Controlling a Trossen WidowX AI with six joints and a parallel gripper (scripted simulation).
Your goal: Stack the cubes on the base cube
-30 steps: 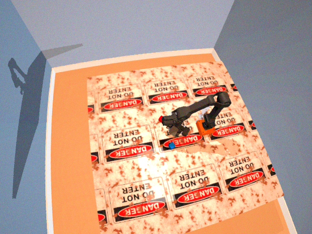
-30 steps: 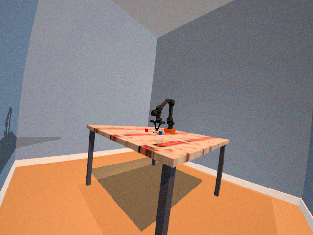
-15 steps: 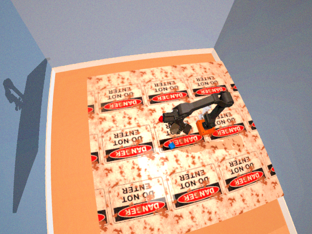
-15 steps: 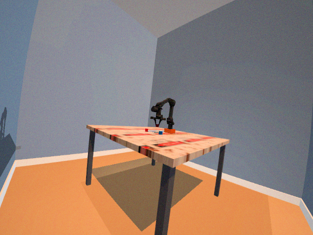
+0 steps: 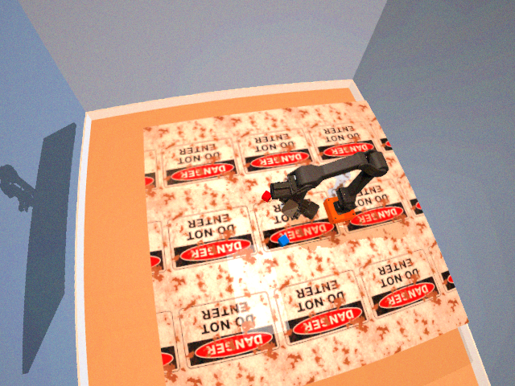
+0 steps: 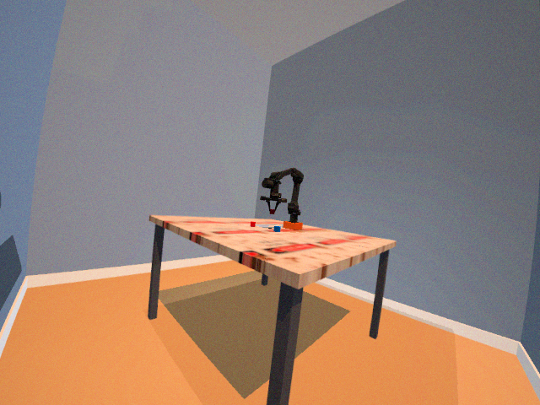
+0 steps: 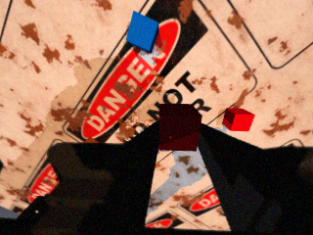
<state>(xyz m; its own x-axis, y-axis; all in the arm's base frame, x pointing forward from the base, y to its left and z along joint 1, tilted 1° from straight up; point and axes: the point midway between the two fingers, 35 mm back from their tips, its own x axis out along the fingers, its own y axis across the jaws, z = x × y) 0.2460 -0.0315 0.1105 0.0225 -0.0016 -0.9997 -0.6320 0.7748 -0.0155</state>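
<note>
Right now my gripper tip is 11 cm above the blue base cube, 9 cm to the right of it and 5 cm short of it.
</note>
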